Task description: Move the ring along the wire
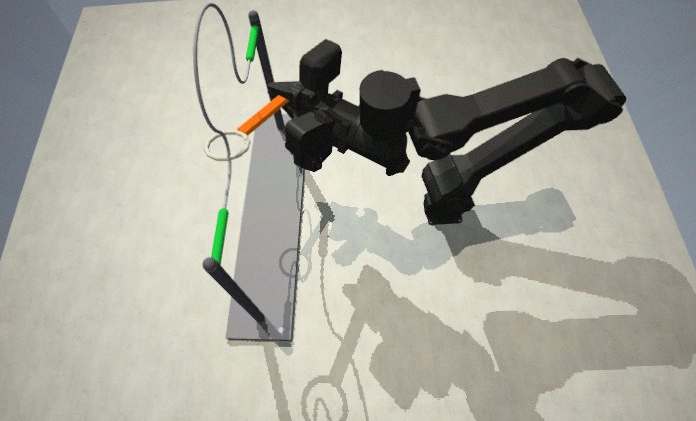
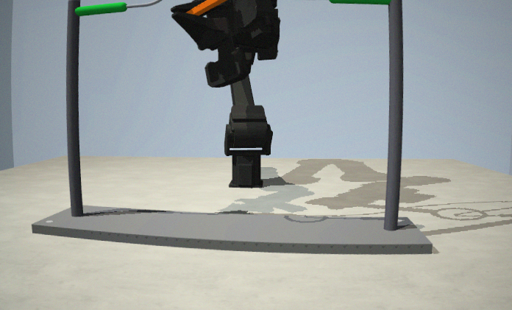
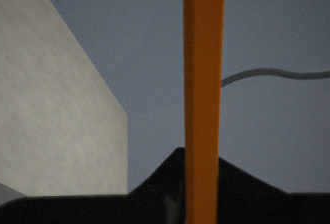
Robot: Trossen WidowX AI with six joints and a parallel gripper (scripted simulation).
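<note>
My gripper tip is 80 mm to the right of the ring with orange handle, 20 mm below it and 20 mm short of it.
</note>
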